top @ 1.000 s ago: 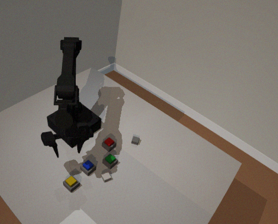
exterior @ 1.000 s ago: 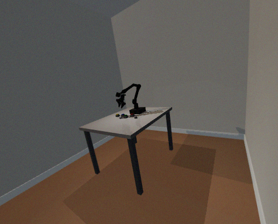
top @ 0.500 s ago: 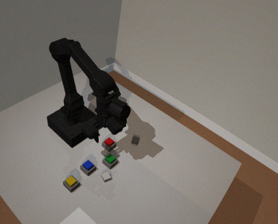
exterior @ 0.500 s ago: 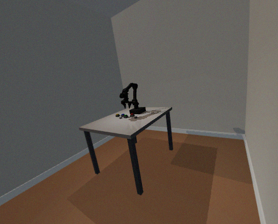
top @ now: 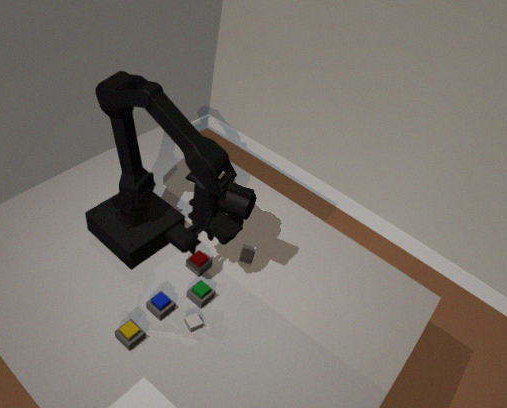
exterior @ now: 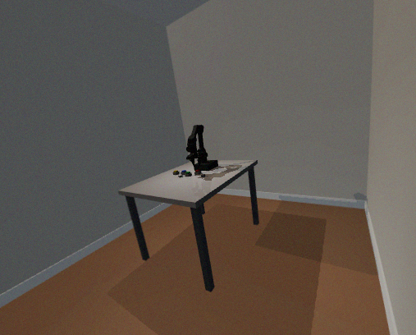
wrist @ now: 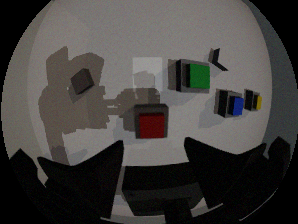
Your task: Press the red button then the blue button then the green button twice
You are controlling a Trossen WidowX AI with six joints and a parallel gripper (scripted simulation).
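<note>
Now: the red button 50 mm below my gripper tip. The rest, counted from my gripper tip: green button: 80 mm ahead, 50 mm to the right, 50 mm below; then grey block: 40 mm ahead, 120 mm to the left, 70 mm below; then blue button: 50 mm ahead, 150 mm to the right, 50 mm below.
</note>
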